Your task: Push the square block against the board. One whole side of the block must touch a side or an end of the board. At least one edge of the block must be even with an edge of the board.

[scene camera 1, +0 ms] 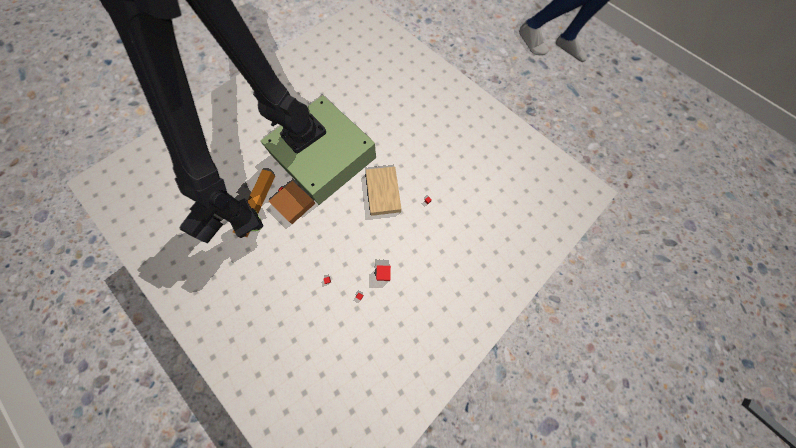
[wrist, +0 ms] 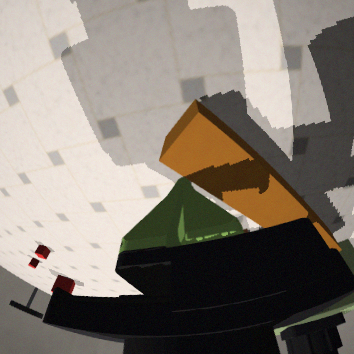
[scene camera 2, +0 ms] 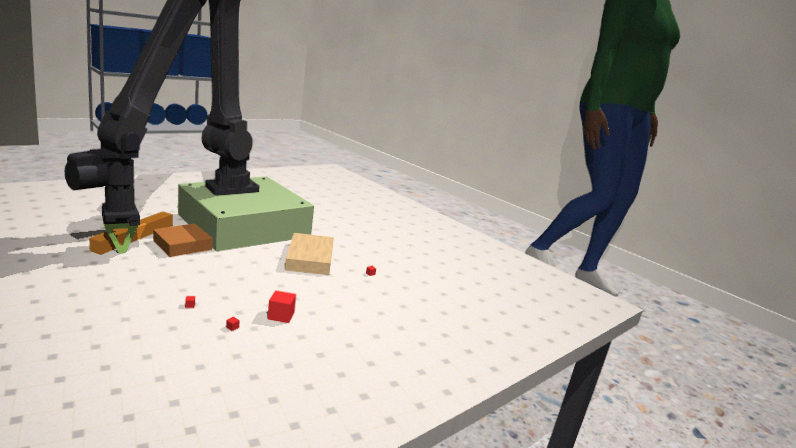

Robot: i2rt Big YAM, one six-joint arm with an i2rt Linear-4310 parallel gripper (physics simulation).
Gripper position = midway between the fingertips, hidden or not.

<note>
The table carries a brown square block [scene camera 2: 180,240] and an orange board [scene camera 2: 163,219]. I also see my gripper [scene camera 2: 122,252].
The brown square block shows as well in scene camera 1 [scene camera 1: 292,202]. The orange board is seen too in the wrist view [wrist: 201,147]. My gripper shows as well in scene camera 1 [scene camera 1: 259,229] and in the wrist view [wrist: 183,183].
</note>
